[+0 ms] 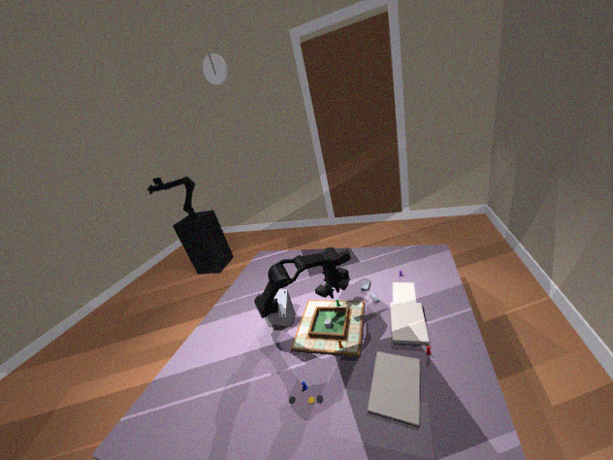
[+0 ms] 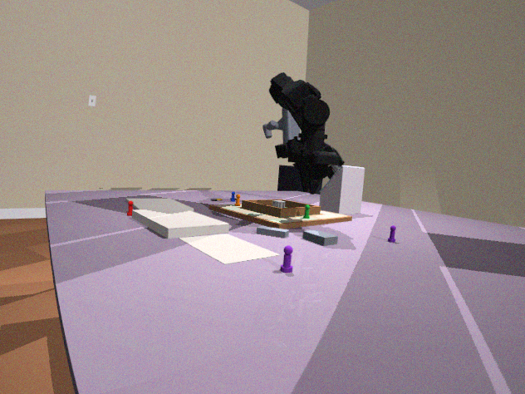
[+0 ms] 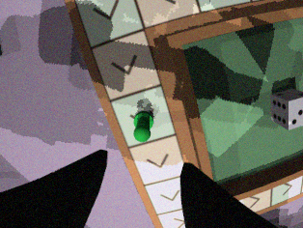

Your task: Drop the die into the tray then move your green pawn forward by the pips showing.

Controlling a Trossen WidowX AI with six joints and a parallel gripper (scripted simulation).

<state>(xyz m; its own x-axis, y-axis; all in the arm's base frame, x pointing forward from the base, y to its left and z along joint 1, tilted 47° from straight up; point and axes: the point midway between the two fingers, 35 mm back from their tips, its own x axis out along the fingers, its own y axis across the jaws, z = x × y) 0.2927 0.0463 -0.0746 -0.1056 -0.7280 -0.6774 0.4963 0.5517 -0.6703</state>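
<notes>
The green pawn is 50 mm below my gripper tip. Round my gripper tip: green tray: 110 mm to the right, 70 mm below, 20 mm behind; then white die: 120 mm to the right, 50 mm below, 30 mm behind; then orange pawn: 230 mm to the right, 50 mm below, 40 mm ahead.
</notes>
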